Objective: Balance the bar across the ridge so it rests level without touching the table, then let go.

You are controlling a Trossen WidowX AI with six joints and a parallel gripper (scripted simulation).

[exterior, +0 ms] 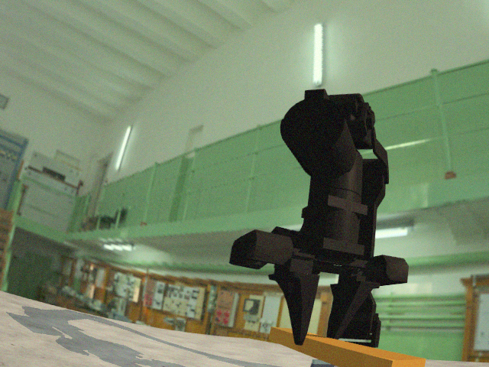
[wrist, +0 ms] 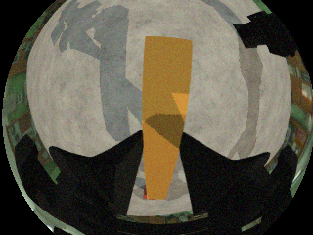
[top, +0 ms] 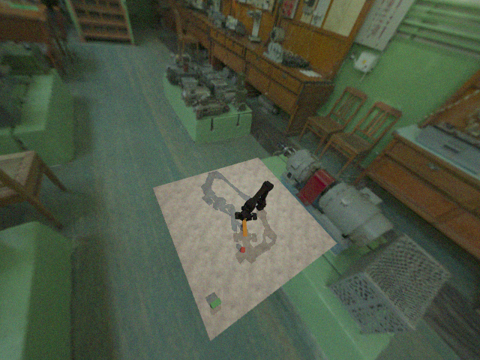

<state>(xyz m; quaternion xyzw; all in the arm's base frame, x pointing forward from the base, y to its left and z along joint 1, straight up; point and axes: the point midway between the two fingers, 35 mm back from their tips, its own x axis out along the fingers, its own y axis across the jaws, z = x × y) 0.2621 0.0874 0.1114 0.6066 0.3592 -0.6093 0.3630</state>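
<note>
The orange bar lies 2 cm to the left of my gripper tip and 1 cm ahead of it. Round my gripper tip: red ball 20 cm to the left, 13 cm ahead, 6 cm below.
</note>
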